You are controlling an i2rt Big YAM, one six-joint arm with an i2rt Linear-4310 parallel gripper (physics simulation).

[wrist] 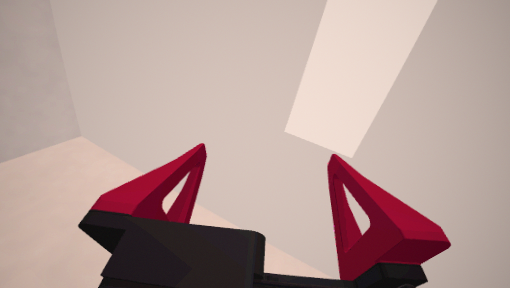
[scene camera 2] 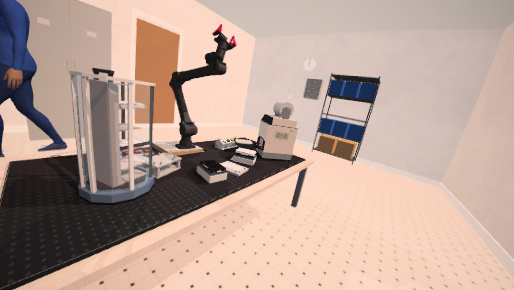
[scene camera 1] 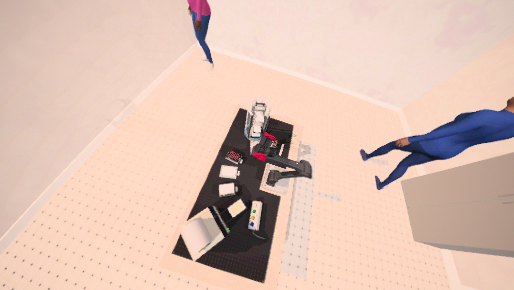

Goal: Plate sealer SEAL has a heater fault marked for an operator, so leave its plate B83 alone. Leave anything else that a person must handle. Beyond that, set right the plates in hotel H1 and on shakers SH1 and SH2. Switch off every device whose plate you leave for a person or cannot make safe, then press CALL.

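Pixels of known places: gripper, fingertip midpoint: [wrist: 266, 154] [scene camera 2: 227, 30] [scene camera 1: 269, 146]; arm's base, origin of the base link: [scene camera 2: 185, 147] [scene camera 1: 271, 179].
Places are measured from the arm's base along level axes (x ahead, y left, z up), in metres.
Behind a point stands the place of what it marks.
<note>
My gripper [scene camera 1: 265, 146] {x 0.185, y 0.104, z 0.794 m} [scene camera 2: 226, 34] {x 0.185, y 0.104, z 0.794 m} [wrist: 266, 154] {x 0.185, y 0.104, z 0.794 m} is open and empty, raised high above the table with its red fingers pointing up. A clear-walled round tower [scene camera 1: 258, 117] [scene camera 2: 106, 135], seemingly hotel H1, stands at one table end with pale plates on its levels. The boxy sealer [scene camera 1: 202, 234] {x 0.359, y 0.567, z 0.429 m} [scene camera 2: 280, 139] {x 0.471, y 0.504, z 0.156 m} stands at the other end; a pale square plate [scene camera 1: 236, 208] {x 0.233, y 0.365, z 0.088 m} is at its front. Between them are a unit with a dark, red-welled plate [scene camera 1: 234, 156] {x 0.433, y -0.080, z 0.053 m} [scene camera 2: 212, 166] {x 0.461, y -0.104, z 0.050 m}, a low white unit [scene camera 1: 229, 172] {x 0.420, y 0.079, z 0.007 m} [scene camera 2: 234, 168] {x 0.465, y 0.055, z 0.007 m} and a taller white-topped unit [scene camera 1: 227, 189] {x 0.367, y 0.244, z 0.066 m} [scene camera 2: 245, 152] {x 0.398, y 0.208, z 0.065 m}. Labels are unreadable.
A box with coloured buttons [scene camera 1: 255, 216] {x 0.063, y 0.381, z 0.053 m} [scene camera 2: 226, 144] {x 0.100, y 0.303, z 0.023 m} lies near the arm base. A white stand [scene camera 2: 166, 164] {x 0.321, y -0.277, z 0.039 m} is beside the tower; a row of red switches is partly hidden behind it. A person in blue [scene camera 1: 445, 132] [scene camera 2: 20, 65] and one in pink [scene camera 1: 201, 25] stand off the table.
</note>
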